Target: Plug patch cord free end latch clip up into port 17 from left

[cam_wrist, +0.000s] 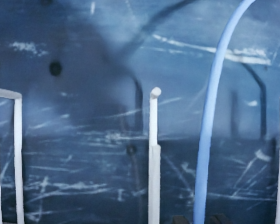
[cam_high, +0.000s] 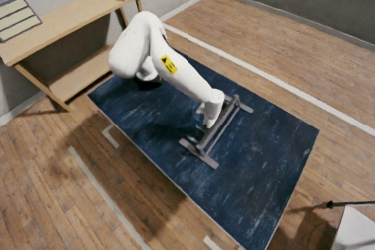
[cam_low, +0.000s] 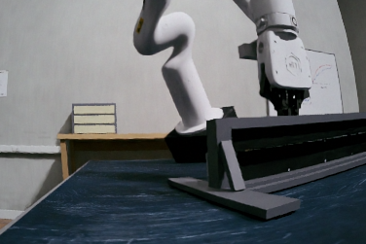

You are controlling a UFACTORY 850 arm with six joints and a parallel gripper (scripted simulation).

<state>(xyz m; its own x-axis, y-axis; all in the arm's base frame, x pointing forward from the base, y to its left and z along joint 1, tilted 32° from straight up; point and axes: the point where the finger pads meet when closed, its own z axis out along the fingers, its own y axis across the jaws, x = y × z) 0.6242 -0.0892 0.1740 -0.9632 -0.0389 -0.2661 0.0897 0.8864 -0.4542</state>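
The white plug lies 20 mm ahead of my hand and 10 mm below it.
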